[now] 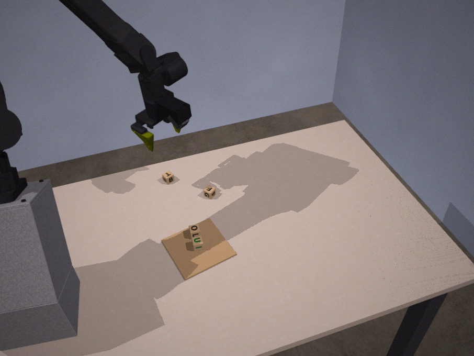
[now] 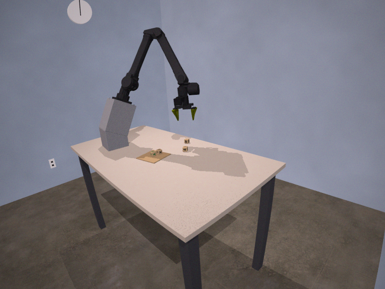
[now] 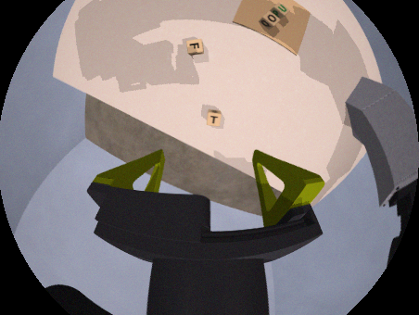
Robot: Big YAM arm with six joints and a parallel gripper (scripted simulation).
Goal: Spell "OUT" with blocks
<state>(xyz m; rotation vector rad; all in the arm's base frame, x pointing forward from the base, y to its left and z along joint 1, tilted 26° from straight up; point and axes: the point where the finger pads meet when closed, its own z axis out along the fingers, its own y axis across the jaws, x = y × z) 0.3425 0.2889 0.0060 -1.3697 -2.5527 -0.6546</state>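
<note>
My hand is 14 cm above the T block and 1 cm past it. Round my hand: U block 26 cm to the right, 14 cm below, 3 cm ahead; mat 26 cm to the right, 15 cm below, 3 cm ahead.
</note>
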